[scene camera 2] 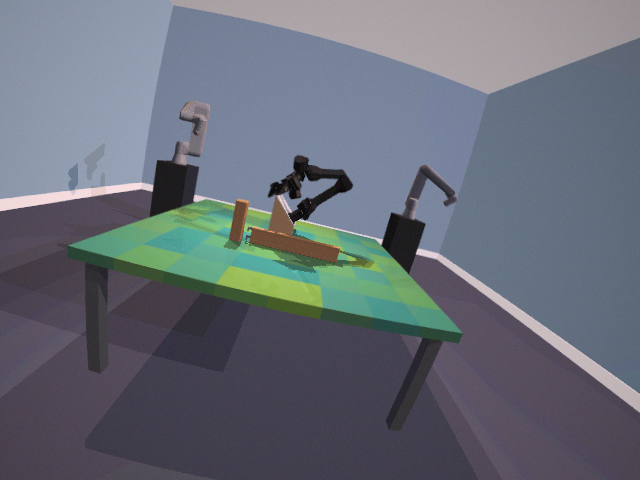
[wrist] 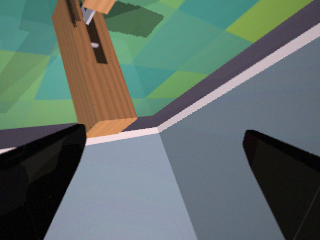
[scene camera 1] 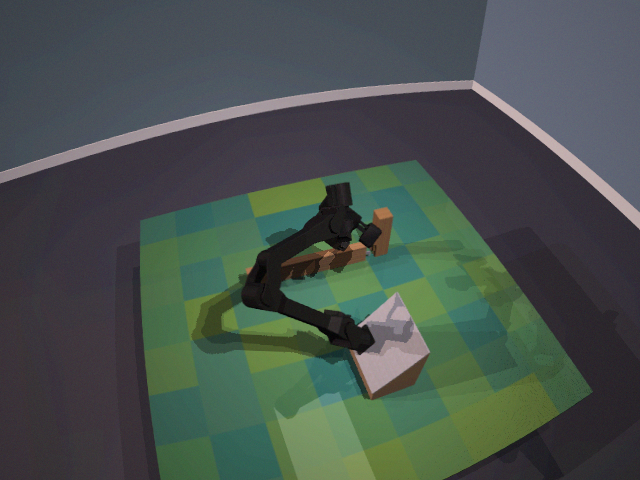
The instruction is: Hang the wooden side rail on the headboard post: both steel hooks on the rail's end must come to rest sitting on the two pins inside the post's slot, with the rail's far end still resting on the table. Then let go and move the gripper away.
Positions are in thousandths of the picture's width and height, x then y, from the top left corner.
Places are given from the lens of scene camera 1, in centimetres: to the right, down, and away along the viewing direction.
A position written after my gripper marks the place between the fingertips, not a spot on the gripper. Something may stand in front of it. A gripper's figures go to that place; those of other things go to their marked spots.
my gripper (scene camera 1: 554, 455): 10, -7, 121
wooden side rail (scene camera 1: 468, 555): -7, 9, 131
headboard post (scene camera 1: 598, 455): 20, -7, 128
